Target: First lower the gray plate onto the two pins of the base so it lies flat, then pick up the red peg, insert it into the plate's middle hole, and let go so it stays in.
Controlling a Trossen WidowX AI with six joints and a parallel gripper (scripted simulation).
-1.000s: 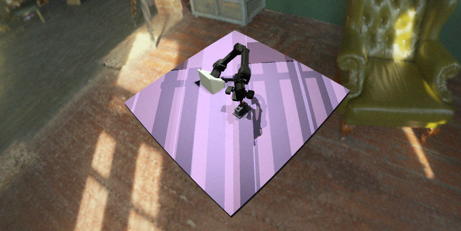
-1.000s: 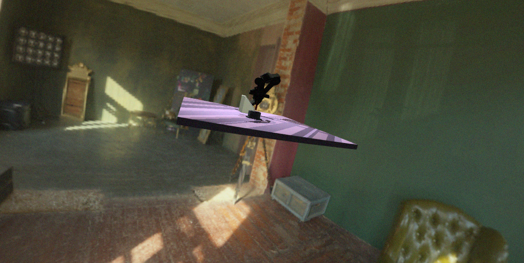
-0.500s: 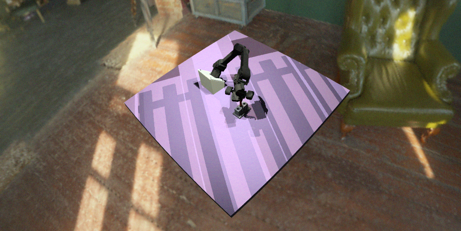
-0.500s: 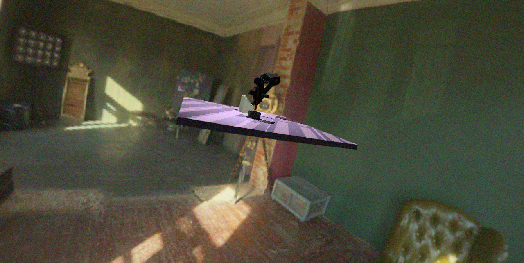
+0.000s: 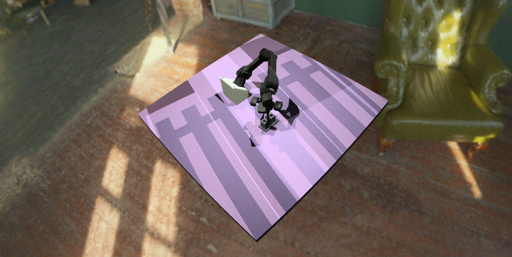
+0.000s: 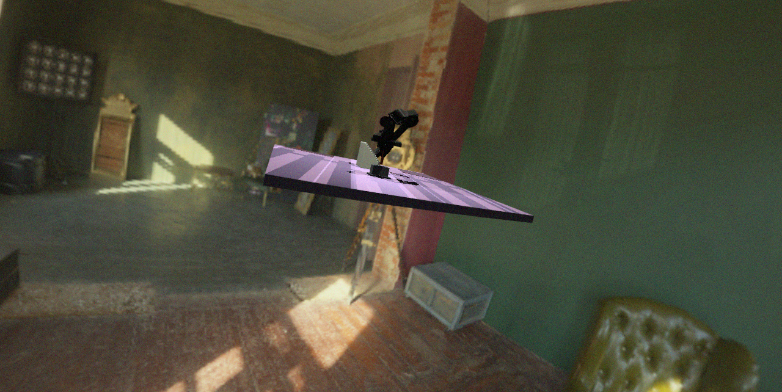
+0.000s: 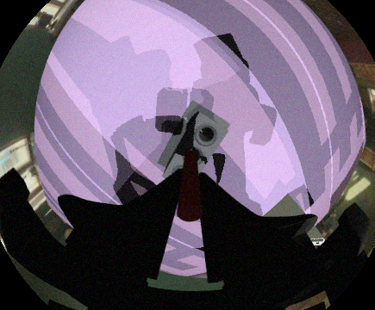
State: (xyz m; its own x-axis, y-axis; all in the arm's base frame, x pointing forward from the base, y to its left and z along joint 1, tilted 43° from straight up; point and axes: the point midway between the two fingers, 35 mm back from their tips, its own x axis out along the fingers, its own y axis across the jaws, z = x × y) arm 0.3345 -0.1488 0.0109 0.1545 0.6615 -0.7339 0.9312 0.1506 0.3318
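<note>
My gripper tip is 60 mm above the gray plate. Round my gripper tip: red peg: right at my gripper tip.
</note>
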